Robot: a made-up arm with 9 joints. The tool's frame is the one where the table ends. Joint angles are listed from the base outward.
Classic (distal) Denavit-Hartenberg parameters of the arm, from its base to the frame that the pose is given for. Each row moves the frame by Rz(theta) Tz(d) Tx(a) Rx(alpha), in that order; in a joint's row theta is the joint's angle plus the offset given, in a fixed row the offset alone. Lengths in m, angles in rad.
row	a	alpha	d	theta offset
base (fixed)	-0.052	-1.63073	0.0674	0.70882
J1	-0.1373	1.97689	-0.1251	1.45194
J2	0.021	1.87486	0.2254	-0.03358
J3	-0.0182	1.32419	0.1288	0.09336
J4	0.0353	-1.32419	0.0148	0
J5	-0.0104	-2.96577	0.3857	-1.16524
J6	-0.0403	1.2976	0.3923	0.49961
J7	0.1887	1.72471	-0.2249	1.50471
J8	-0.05	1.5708	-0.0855	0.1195
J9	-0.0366	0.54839	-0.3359	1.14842
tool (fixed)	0	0	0.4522	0.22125
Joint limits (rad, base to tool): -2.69..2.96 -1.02..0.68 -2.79..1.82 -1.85..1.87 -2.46..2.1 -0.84..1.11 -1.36..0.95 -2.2..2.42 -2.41..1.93
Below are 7 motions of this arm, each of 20 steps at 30 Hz.
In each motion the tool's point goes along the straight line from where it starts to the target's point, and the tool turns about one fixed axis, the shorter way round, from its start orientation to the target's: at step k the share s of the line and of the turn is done. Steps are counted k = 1, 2, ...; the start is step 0. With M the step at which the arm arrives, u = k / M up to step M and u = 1 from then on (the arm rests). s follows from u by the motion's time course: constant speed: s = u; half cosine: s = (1 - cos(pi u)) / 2; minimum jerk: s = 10 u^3 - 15 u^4 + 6 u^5.
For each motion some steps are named. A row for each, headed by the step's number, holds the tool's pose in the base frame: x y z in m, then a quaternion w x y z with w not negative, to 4 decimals.
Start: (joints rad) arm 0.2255 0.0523 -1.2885 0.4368 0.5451 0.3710 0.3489 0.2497 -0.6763
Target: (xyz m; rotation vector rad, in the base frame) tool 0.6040 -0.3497 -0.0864 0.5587 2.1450 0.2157
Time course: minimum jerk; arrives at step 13
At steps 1, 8, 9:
1: 0.6145 -0.0835 -0.1465 0.2873 0.4435 0.7009 0.4790
8: 0.6071 -0.2719 -0.1040 0.4067 0.2977 0.8382 0.2086
9: 0.6058 -0.3034 -0.0969 0.4219 0.2690 0.8510 0.1597

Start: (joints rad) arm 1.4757 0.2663 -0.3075 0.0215 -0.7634 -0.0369 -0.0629 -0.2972 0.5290
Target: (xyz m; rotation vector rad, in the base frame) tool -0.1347 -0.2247 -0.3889 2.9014 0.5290 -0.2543
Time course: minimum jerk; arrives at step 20
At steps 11, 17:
11: 0.0538 -0.1718 -0.4128 0.0787 0.9752 0.1651 0.1245
17: -0.1224 -0.2212 -0.3905 0.0899 0.9774 0.1774 -0.0718

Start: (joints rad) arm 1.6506 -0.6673 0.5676 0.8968 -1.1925 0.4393 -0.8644 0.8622 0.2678
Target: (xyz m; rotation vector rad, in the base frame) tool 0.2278 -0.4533 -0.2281 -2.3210 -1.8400 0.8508
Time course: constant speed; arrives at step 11
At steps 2, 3, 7, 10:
2: 0.2622 -0.3155 -0.2820 0.2150 -0.5883 -0.7433 0.2351
3: 0.2584 -0.3308 -0.2760 0.1951 -0.6093 -0.7299 0.2407
7: 0.2431 -0.3920 -0.2520 0.1135 -0.6868 -0.6690 0.2605
10: 0.2316 -0.4380 -0.2341 0.0510 -0.7375 -0.6158 0.2725

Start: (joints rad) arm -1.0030 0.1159 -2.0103 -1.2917 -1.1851 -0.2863 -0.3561 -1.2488 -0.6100
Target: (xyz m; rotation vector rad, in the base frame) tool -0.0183 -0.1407 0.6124 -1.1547 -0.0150 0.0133
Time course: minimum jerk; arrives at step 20
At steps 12, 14, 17, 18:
12: 0.0633 -0.0567 0.5091 0.7027 -0.6932 0.0888 0.1332
14: 0.0236 -0.0975 0.5593 0.7748 -0.6266 0.0425 0.0721
17: -0.0115 -0.1337 0.6037 0.8285 -0.5597 0.0010 0.0171
18: -0.0161 -0.1384 0.6096 0.8349 -0.5503 -0.0045 0.0098

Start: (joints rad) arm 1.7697 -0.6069 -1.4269 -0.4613 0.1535 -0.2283 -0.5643 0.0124 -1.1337
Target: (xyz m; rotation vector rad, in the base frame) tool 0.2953 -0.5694 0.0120 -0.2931 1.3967 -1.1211
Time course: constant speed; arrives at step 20
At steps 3, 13, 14, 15, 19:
3: 0.3376 -0.4482 -0.2948 0.4323 0.3691 0.8055 -0.1677
13: 0.3127 -0.5195 -0.1143 0.5696 0.0831 0.7272 -0.3740
14: 0.3102 -0.5266 -0.0963 0.5789 0.0530 0.7130 -0.3920
15: 0.3077 -0.5337 -0.0782 0.5873 0.0229 0.6978 -0.4094
19: 0.2978 -0.5623 -0.0060 0.6119 -0.0974 0.6266 -0.4727

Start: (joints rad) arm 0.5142 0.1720 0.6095 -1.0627 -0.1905 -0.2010 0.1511 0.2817 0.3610
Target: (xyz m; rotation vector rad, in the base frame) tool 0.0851 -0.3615 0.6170 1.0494 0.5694 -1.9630
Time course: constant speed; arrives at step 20
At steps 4, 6, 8, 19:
4: 0.3683 -0.0599 0.5155 0.2528 0.0386 0.0398 -0.9659
6: 0.3329 -0.0976 0.5282 0.2766 0.0883 0.0646 -0.9547
8: 0.2975 -0.1353 0.5409 0.2994 0.1377 0.0891 -0.9399
19: 0.1028 -0.3426 0.6107 0.4024 0.3951 0.2156 -0.7972

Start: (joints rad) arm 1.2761 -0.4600 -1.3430 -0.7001 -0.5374 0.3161 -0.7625 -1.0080 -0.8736
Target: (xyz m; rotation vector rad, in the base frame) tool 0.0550 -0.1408 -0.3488 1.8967 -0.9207 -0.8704
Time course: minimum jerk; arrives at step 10
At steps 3, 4, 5, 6, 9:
3: 0.1530 -0.2622 -0.3206 0.5793 0.7400 -0.2281 -0.2544
4: 0.1349 -0.2398 -0.3258 0.5515 0.7460 -0.2549 -0.2727
5: 0.1135 -0.2134 -0.3320 0.5173 0.7513 -0.2859 -0.2936
6: 0.0922 -0.1869 -0.3381 0.4818 0.7546 -0.3162 -0.3137
9: 0.0560 -0.1420 -0.3485 0.4189 0.7558 -0.3655 -0.3459

